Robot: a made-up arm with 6 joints.
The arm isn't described. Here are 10 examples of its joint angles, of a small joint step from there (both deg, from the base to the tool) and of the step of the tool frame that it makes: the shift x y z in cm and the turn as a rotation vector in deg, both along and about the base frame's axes.
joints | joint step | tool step
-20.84 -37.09 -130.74 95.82 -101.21 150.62 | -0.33 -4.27 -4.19 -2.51 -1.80 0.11 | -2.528 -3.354 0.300 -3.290 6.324 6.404
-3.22 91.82 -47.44 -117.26 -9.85 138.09 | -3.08 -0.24 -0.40 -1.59 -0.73 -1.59 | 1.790 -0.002 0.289 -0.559 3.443 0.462
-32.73 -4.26 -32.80 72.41 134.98 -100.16 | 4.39 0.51 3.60 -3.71 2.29 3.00 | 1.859 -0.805 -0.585 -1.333 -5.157 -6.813
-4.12 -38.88 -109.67 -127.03 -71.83 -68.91 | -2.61 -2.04 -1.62 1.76 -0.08 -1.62 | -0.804 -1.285 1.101 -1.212 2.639 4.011
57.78 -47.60 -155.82 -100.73 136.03 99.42 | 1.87 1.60 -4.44 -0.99 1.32 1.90 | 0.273 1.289 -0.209 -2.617 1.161 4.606
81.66 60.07 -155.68 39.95 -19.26 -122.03 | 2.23 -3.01 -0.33 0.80 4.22 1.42 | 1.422 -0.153 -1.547 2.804 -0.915 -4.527
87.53 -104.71 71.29 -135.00 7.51 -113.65 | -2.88 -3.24 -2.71 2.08 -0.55 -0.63 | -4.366 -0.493 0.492 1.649 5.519 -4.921
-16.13 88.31 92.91 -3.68 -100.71 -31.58 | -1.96 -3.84 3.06 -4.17 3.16 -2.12 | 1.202 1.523 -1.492 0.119 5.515 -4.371
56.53 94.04 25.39 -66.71 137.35 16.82 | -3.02 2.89 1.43 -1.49 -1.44 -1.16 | -0.662 0.026 1.631 5.049 3.810 3.084
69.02 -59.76 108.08 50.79 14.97 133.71 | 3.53 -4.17 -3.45 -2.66 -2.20 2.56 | 0.762 -3.115 0.190 -8.885 -0.649 -2.307
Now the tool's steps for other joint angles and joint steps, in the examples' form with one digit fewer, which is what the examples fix.
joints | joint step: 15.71 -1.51 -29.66 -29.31 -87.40 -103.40 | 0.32 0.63 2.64 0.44 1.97 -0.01
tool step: -0.11 0.14 0.24 -0.10 0.79 -1.92
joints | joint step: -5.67 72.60 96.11 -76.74 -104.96 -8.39 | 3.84 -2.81 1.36 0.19 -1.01 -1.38
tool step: -1.86 0.42 -1.78 -0.78 -1.25 -0.51
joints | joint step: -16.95 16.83 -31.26 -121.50 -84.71 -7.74 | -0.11 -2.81 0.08 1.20 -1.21 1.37
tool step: -0.81 -0.72 -1.78 -3.53 0.35 -0.58
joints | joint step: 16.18 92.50 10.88 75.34 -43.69 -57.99 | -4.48 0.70 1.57 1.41 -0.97 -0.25
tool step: 2.06 -0.22 1.82 -0.41 5.61 -0.45
